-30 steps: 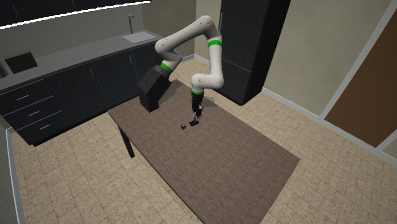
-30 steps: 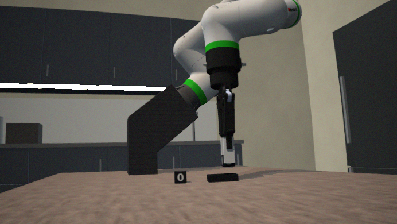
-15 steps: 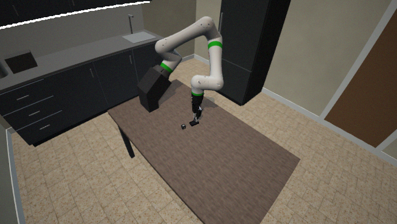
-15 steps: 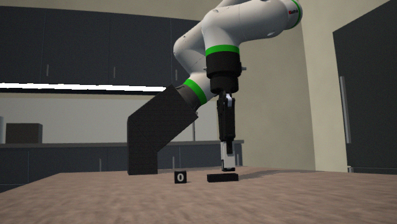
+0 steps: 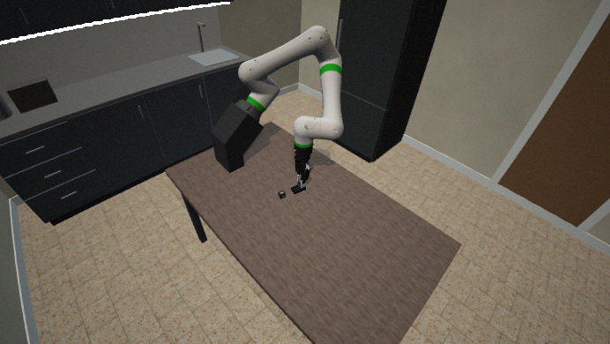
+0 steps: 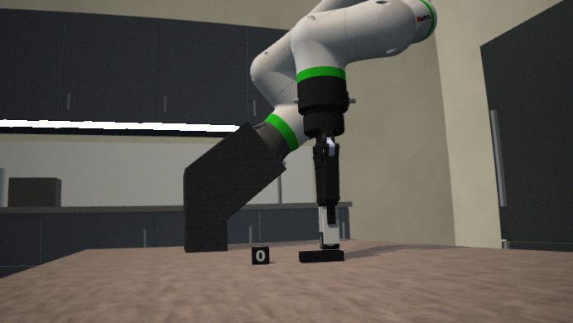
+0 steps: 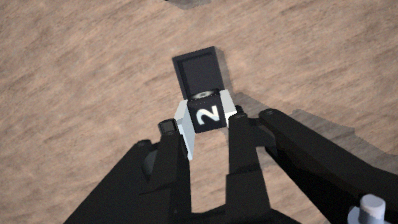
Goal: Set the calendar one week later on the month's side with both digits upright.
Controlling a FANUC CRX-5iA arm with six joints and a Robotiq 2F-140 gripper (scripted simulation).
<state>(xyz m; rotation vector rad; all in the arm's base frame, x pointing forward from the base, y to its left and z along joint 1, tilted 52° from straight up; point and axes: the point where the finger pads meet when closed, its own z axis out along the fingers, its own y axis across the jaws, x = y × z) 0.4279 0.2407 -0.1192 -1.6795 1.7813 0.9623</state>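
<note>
My gripper is now 3 cm above the cube. Also, from my hand: black tray 2 cm to the right, 5 cm below.
</note>
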